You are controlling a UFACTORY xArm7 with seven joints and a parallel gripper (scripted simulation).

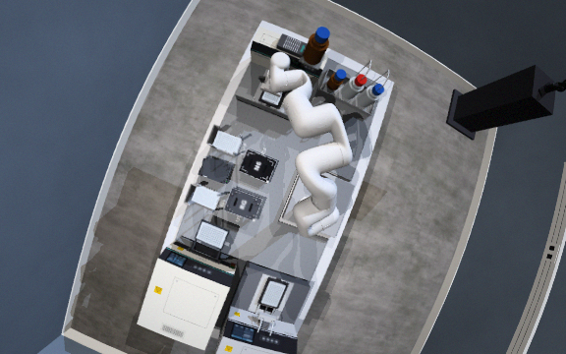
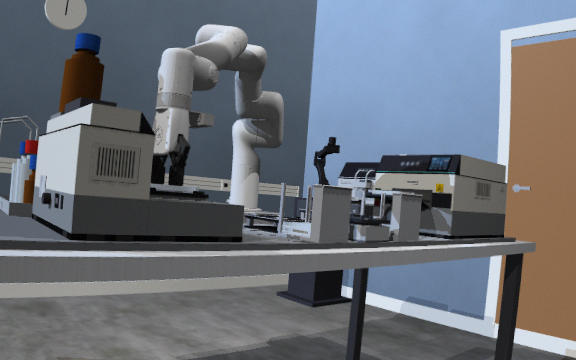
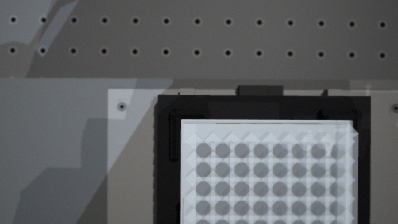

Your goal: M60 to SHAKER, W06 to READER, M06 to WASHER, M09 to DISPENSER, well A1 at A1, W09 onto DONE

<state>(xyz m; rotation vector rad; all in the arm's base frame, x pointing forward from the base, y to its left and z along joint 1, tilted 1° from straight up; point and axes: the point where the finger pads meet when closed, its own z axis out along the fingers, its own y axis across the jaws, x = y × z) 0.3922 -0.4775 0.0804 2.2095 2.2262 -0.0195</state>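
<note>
My hand is 20 mm above the plate M60. The rest, counted from my hand: black nest N6: 380 mm to the left, 80 mm below, 70 mm behind; then brown bottle: 180 mm to the right, 180 mm above, 110 mm behind; then grey regrip nest RG: 580 mm to the left, 70 mm behind, 50 mm below.
</note>
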